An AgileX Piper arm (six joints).
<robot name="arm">
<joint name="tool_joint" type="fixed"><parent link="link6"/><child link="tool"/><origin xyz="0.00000 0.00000 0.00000" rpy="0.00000 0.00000 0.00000"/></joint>
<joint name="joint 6" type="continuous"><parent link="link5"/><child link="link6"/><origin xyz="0.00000 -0.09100 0.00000" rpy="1.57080 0.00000 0.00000"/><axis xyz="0 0 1"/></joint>
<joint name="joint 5" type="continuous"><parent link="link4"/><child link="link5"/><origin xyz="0.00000 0.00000 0.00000" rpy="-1.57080 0.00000 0.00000"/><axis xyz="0 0 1"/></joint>
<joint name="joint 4" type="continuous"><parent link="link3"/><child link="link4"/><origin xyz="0.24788 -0.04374 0.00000" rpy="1.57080 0.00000 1.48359"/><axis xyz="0 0 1"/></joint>
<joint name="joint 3" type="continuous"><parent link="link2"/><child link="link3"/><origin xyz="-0.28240 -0.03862 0.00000" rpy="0.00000 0.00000 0.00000"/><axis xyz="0 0 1"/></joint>
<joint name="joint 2" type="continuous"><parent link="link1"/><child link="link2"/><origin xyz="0.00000 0.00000 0.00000" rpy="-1.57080 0.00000 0.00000"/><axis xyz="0 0 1"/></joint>
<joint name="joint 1" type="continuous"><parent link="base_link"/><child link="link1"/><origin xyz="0.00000 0.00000 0.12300" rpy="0.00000 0.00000 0.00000"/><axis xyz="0 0 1"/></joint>
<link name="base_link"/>
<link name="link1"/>
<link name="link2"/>
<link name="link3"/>
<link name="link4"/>
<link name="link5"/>
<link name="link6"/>
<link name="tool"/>
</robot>
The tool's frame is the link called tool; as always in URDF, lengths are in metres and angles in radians. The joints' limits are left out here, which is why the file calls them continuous.
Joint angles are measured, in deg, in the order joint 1, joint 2, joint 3, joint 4, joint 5, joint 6. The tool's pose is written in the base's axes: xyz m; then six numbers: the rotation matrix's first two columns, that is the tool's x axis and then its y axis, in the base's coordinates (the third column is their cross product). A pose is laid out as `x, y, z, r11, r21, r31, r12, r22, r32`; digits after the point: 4 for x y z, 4 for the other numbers.
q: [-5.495, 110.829, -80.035, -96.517, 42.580, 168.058]
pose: 0.4273, -0.1026, 0.2610, 0.5351, 0.6440, -0.5468, 0.5642, 0.2094, 0.7987
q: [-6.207, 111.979, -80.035, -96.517, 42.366, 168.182]
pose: 0.4289, -0.1079, 0.2521, 0.5310, 0.6416, -0.5535, 0.5810, 0.1998, 0.7890
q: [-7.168, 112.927, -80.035, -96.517, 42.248, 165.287]
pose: 0.4292, -0.1152, 0.2448, 0.5005, 0.6249, -0.5991, 0.6229, 0.2206, 0.7505
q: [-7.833, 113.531, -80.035, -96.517, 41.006, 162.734]
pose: 0.4304, -0.1191, 0.2394, 0.4604, 0.6254, -0.6300, 0.6511, 0.2445, 0.7185
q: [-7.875, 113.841, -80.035, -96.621, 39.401, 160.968]
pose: 0.4325, -0.1178, 0.2361, 0.4203, 0.6364, -0.6468, 0.6633, 0.2710, 0.6976
